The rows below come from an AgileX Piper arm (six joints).
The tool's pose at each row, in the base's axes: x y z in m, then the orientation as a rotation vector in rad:
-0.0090, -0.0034, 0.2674, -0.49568, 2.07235, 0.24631
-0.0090, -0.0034, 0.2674, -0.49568, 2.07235, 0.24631
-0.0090, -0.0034, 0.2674, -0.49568, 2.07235, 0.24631
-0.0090, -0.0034, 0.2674, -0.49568, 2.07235, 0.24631
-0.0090, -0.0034, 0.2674, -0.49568, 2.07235, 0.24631
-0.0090, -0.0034, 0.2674, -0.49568, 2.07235, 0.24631
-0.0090, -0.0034, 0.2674, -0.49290, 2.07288, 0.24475
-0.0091, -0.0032, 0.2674, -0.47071, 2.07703, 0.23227
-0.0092, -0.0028, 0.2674, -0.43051, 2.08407, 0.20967
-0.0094, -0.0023, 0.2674, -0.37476, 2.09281, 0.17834
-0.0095, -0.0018, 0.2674, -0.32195, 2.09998, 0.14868
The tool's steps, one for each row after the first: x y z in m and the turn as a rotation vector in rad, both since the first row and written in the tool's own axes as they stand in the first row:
0.0000, 0.0000, 0.0000, 0.00000, 0.00000, 0.00000
0.0000, 0.0000, 0.0000, 0.00000, 0.00000, 0.00000
0.0000, 0.0000, 0.0000, 0.00000, 0.00000, 0.00000
0.0000, 0.0000, 0.0000, 0.00000, 0.00000, 0.00000
0.0000, 0.0000, 0.0000, 0.00000, 0.00000, 0.00000
0.0000, 0.0000, 0.0000, 0.00226, 0.00006, 0.00139
0.0000, 0.0002, 0.0000, 0.02031, 0.00054, 0.01246
-0.0001, 0.0006, 0.0001, 0.05295, 0.00141, 0.03249
-0.0001, 0.0012, 0.0001, 0.09814, 0.00263, 0.06021
-0.0002, 0.0017, 0.0002, 0.14086, 0.00377, 0.08642

